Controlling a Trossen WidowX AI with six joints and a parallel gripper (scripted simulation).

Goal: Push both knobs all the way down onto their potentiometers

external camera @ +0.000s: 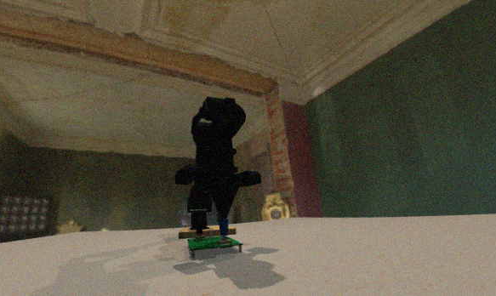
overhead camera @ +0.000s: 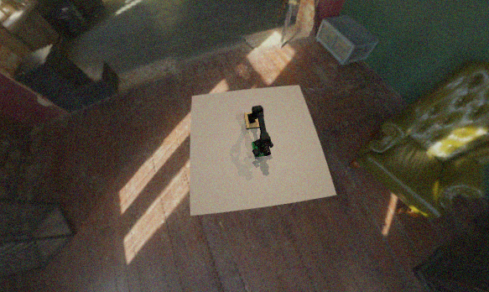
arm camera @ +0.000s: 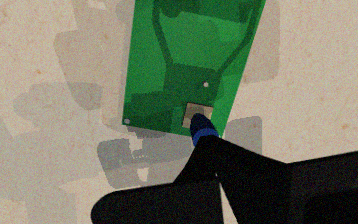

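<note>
My gripper tip is now 10 mm above the blue knob. The rest, counted from my gripper tip: black knob 110 mm behind, 30 mm to the right, 20 mm below; then potentiometer 30 mm below.
</note>
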